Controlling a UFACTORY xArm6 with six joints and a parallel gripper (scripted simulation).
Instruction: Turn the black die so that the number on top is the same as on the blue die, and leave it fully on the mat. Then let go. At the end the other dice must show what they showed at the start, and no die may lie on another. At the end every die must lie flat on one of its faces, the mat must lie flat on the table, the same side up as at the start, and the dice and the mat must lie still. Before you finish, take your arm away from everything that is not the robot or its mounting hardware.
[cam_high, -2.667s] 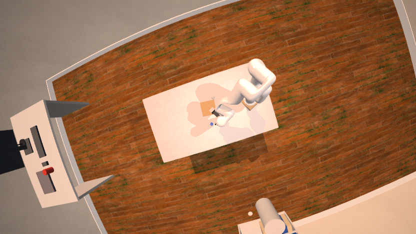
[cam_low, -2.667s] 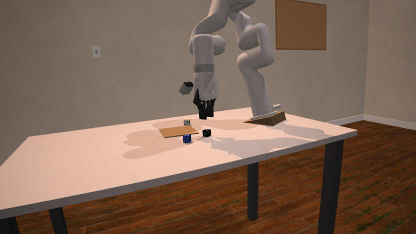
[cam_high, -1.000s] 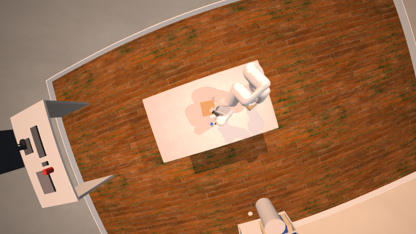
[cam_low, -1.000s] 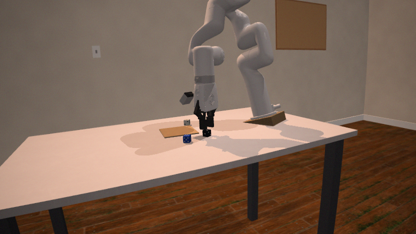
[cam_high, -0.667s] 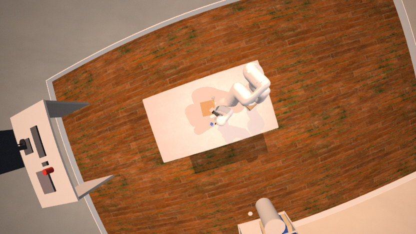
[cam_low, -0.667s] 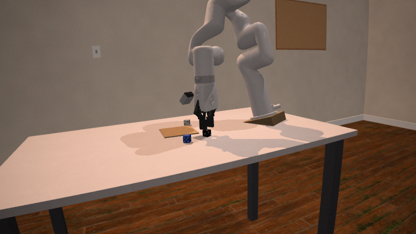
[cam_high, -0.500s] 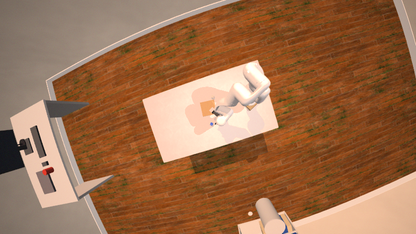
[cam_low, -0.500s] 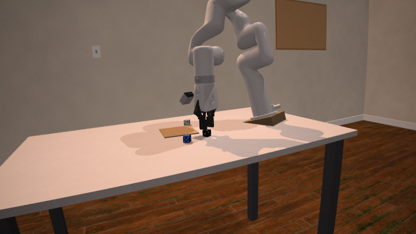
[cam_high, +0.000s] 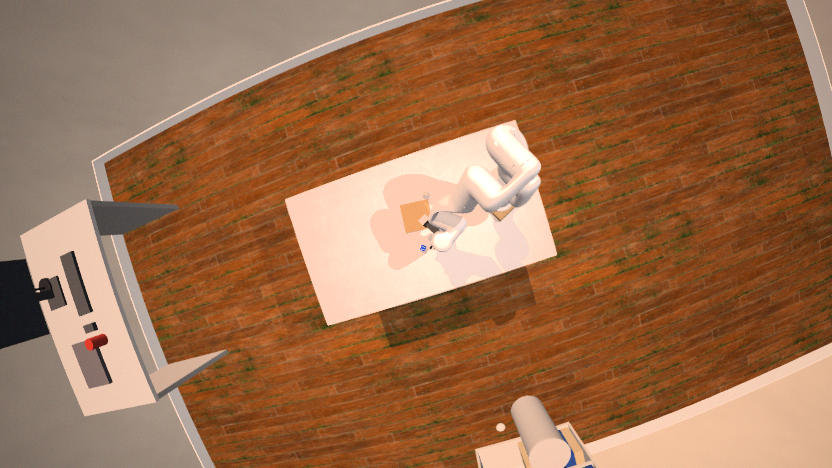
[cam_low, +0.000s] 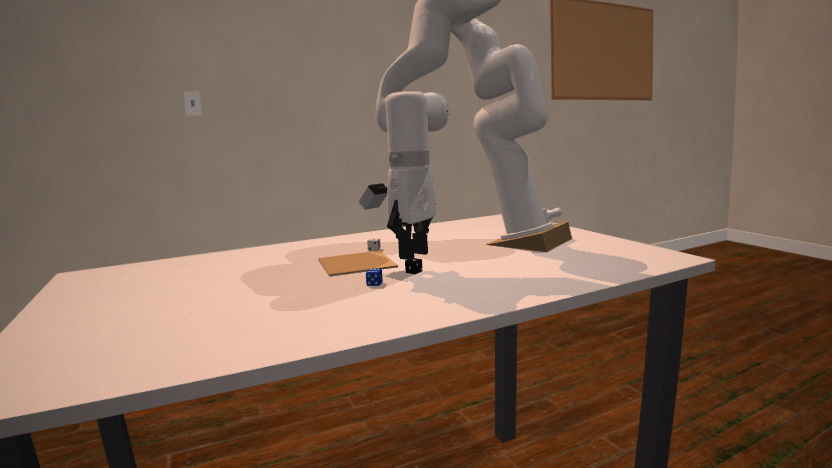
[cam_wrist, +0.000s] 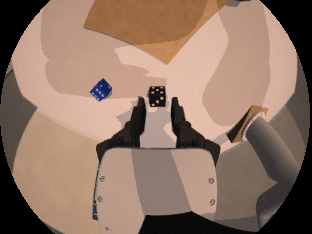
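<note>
Right now the black die is 4 cm below my hand. The rest, counted from my hand: blue die (9 cm ahead, 4 cm to the left, 4 cm below); then mat (8 cm ahead, 12 cm to the right, 5 cm below); then white die (2 cm ahead, 22 cm to the right, 4 cm below).
</note>
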